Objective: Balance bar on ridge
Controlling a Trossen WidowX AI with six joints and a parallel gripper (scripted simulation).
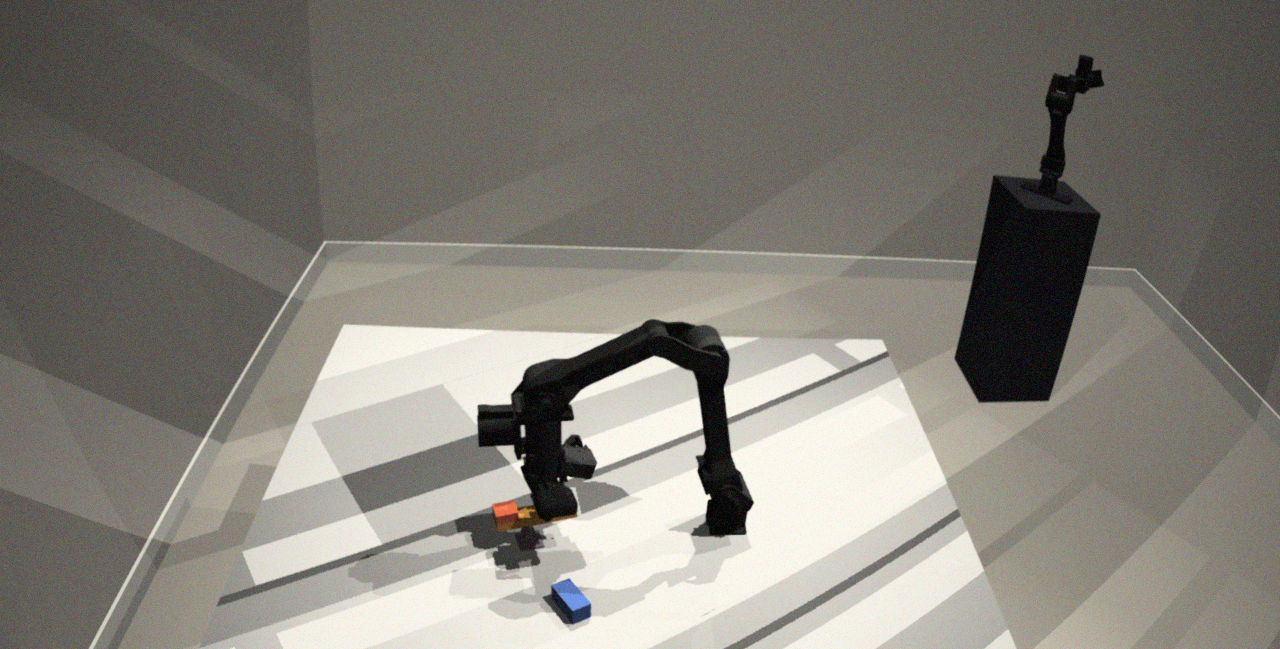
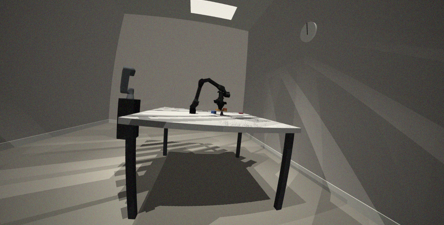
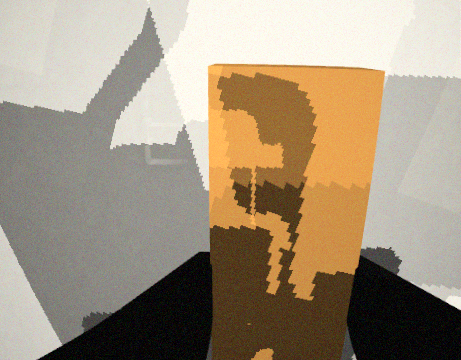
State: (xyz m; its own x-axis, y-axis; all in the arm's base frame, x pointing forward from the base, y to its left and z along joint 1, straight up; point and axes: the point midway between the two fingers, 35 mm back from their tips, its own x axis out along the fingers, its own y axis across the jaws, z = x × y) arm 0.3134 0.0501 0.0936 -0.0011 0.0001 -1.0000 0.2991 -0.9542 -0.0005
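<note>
Right now my gripper tip is 4 cm short of the orange bar, 1 cm to the right of it and 1 cm below it. Also, from my gripper tip: blue block (5 cm behind, 16 cm to the left, 4 cm below).
</note>
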